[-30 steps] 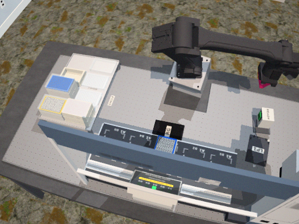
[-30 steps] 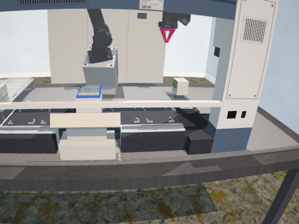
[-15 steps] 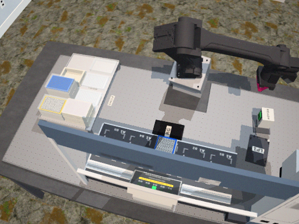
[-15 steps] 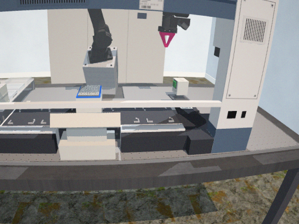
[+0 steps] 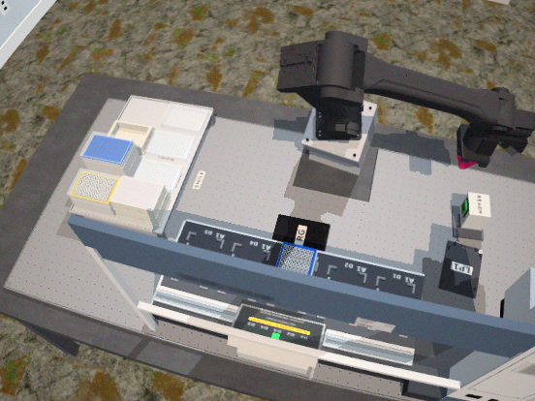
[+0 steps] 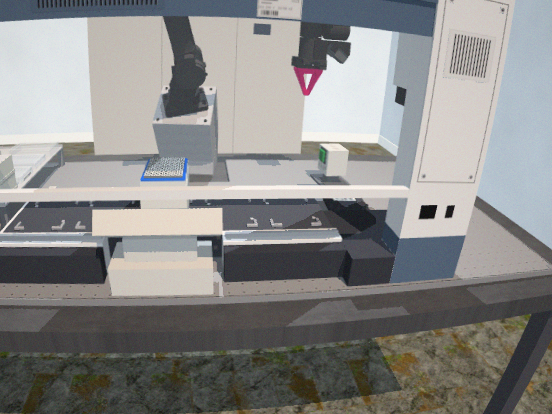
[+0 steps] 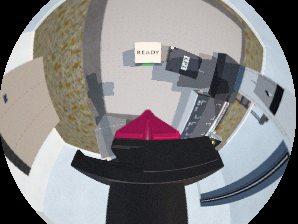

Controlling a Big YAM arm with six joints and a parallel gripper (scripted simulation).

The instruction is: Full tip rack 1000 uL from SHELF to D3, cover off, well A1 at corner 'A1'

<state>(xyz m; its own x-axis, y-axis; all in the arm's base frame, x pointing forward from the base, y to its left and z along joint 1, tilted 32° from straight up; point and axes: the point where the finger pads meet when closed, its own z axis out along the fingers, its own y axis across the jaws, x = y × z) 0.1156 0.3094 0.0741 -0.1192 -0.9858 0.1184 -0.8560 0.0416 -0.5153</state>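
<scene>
Right now my hand is 1 cm short of the ready key box, 7 cm to the right of it and 19 cm above it. Also, from my hand: blue-framed tip rack (22 cm ahead, 41 cm to the right, 13 cm below); then clear flat piece (8 cm behind, 79 cm to the right, 18 cm below); then blue gantry beam (42 cm ahead, 41 cm to the right, 26 cm above).
</scene>
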